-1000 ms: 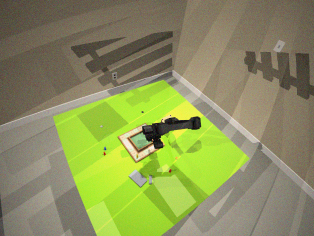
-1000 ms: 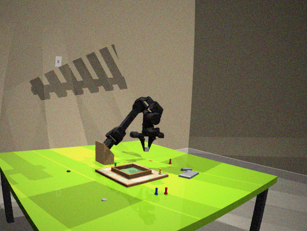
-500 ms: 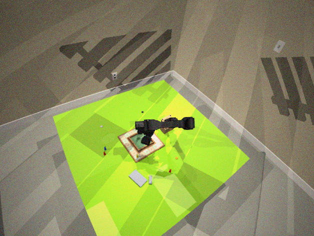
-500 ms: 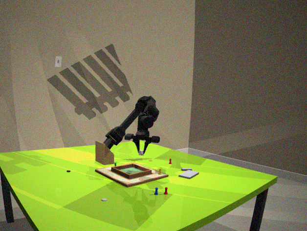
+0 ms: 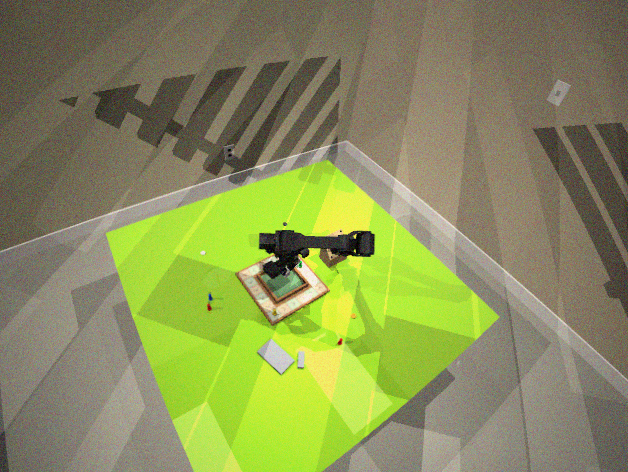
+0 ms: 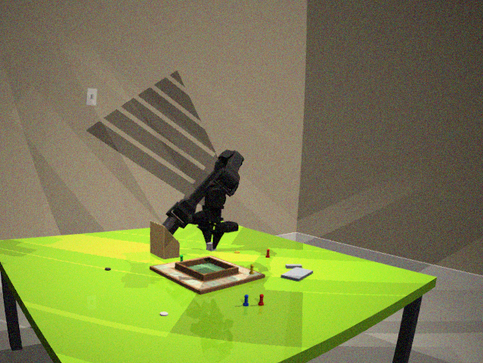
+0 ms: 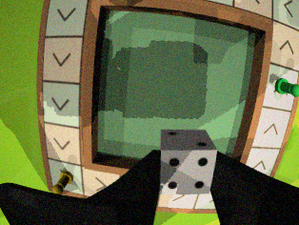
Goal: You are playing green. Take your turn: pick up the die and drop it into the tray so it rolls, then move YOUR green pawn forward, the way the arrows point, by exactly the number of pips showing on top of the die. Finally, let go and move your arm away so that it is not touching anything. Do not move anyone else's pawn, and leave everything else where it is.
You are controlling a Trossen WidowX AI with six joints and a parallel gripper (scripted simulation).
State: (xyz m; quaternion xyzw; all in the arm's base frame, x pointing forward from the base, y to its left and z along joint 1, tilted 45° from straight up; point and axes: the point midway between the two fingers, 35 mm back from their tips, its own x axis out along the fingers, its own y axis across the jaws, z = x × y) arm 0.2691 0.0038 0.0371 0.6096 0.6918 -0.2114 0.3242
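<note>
Now: gripper tip 110 mm past the green pawn, 50 mm to the left of it and 70 mm above it. The rest, counted from my gripper tip: wooden-rimmed tray: 20 mm to the right, 90 mm below; white die: right at my gripper tip; yellow pawn: 100 mm ahead, 100 mm to the left, 70 mm below.
</note>
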